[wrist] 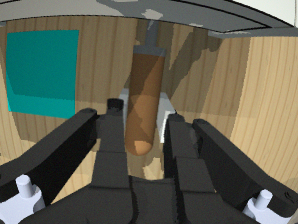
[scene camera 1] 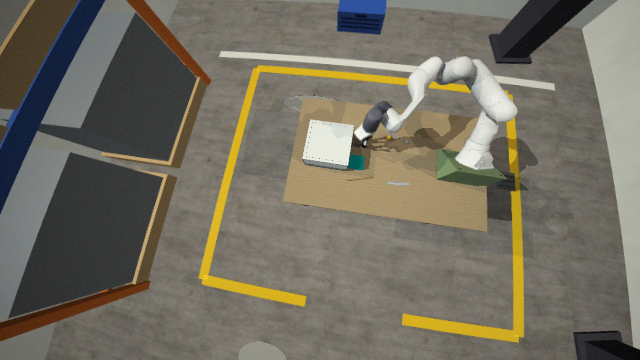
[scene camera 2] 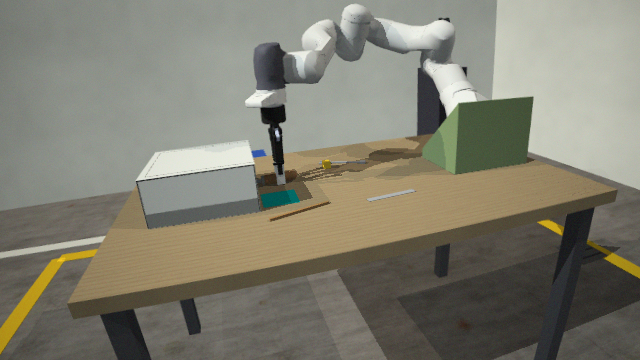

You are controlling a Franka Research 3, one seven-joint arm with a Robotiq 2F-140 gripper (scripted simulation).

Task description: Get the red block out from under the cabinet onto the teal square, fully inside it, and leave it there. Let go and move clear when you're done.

Note:
I see my gripper [scene camera 2: 280, 182], a hook tool [wrist: 147, 68] and a teal square [wrist: 45, 61].
My gripper shows as well in the wrist view [wrist: 142, 102].

